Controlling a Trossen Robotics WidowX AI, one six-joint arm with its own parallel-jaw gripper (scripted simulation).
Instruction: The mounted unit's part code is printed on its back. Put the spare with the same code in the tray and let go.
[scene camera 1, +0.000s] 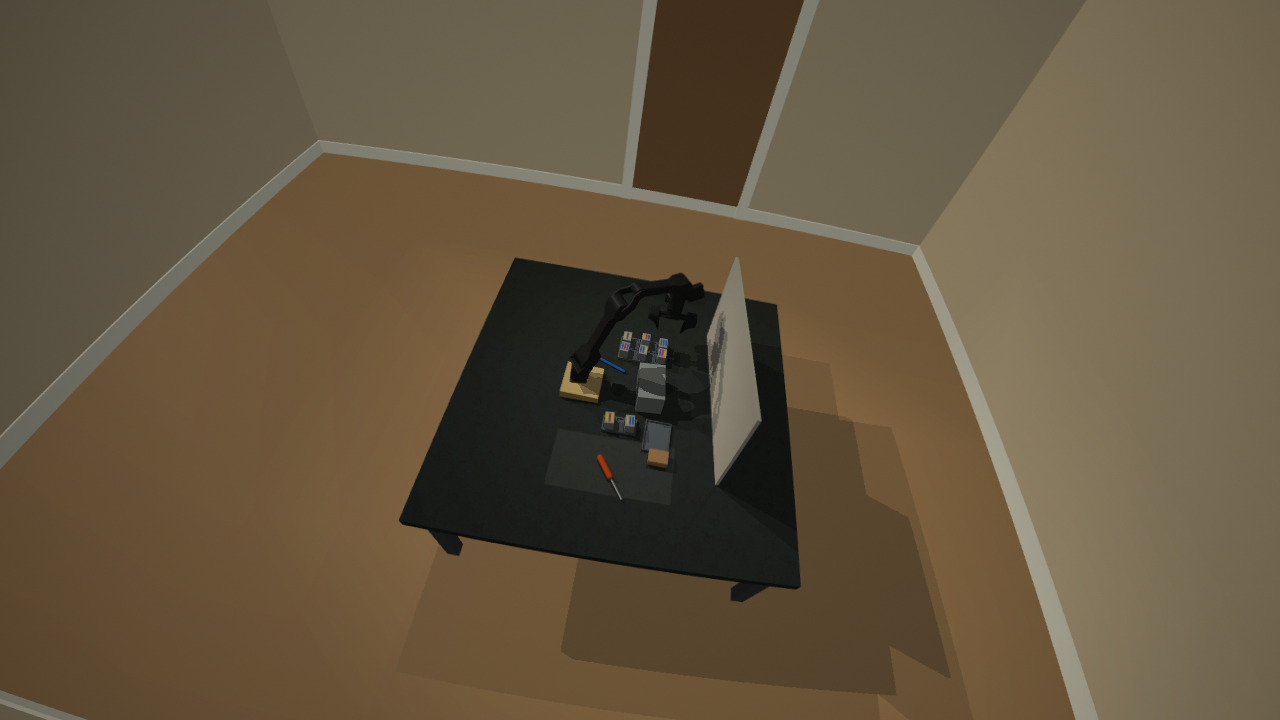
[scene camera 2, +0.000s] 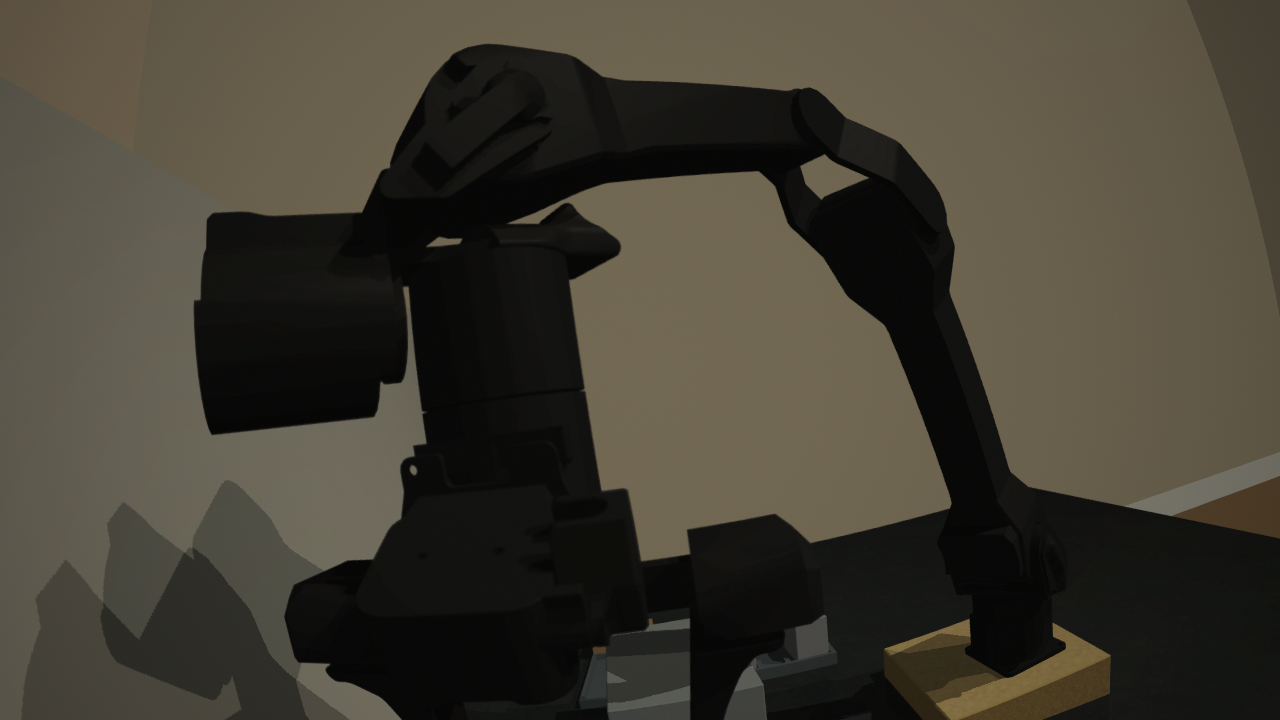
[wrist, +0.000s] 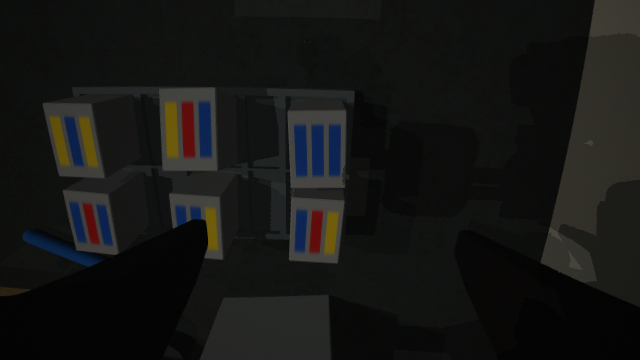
The gripper (wrist: 333, 237) is open, with nothing in its grasp. Also in view: a blue pen (wrist: 35, 238), a tray (scene camera 1: 657, 434), a grey mounted unit (scene camera 1: 651, 380) and a tall white panel (scene camera 1: 735, 407).
Scene camera 2 does not show the blue pen: it is out of frame.
